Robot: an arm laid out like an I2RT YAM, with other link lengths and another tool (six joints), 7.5 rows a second.
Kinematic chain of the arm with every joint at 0, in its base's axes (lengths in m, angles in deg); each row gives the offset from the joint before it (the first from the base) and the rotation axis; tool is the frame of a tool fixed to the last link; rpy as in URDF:
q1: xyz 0 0 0.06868 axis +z
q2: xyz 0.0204 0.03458 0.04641 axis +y
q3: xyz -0.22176 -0.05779 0 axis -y
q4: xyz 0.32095 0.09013 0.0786 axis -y
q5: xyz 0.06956 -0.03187 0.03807 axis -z
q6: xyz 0.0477 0 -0.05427 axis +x
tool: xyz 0.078 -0.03 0.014 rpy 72.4 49.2 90
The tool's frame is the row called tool.
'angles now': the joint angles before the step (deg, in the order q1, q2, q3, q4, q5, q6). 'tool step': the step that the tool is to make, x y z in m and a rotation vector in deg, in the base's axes. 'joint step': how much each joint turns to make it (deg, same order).
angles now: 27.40 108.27 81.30 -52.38 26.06 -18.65
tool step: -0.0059 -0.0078 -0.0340 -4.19 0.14 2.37
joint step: 0.02 0.76 -5.87 6.14 3.17 -3.36
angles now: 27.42 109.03 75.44 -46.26 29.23 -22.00
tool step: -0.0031 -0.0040 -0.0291 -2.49 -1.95 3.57
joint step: 0.00 0.01 -6.38 9.39 2.33 -4.78
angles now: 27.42 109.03 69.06 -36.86 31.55 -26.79
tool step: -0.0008 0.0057 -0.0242 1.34 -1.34 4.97
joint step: 0.00 0.08 -4.90 9.53 -1.88 -5.39
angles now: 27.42 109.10 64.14 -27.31 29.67 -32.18
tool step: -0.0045 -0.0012 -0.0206 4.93 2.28 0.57
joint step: -1.24 0.51 -2.22 2.95 -5.72 -0.07
